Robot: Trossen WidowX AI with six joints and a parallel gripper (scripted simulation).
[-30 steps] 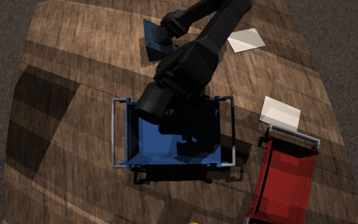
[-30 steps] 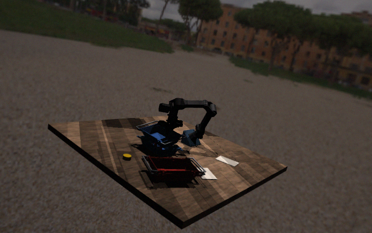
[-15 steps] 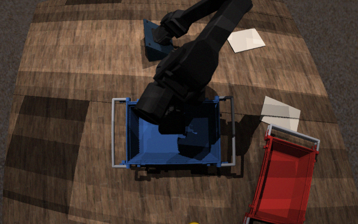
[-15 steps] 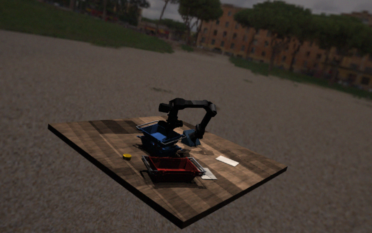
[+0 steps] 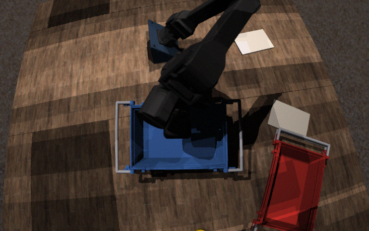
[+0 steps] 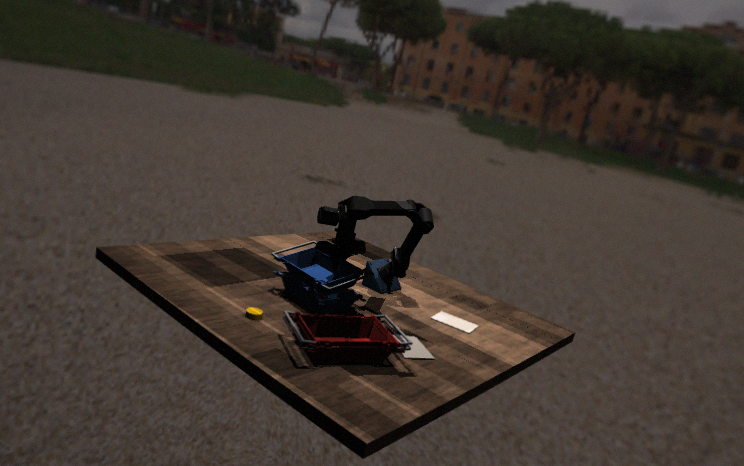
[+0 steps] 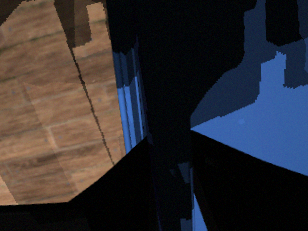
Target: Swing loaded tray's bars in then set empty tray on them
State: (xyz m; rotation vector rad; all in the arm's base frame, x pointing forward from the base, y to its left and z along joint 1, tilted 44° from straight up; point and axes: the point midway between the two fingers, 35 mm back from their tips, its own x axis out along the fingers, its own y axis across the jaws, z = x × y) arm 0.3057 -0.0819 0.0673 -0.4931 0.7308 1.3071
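Right now my gripper tip is 7 cm short of the blue tray, 1 cm to the left of it and 2 cm below it. Also, from my gripper tip: yellow block: 35 cm ahead, 1 cm to the right, 10 cm below.
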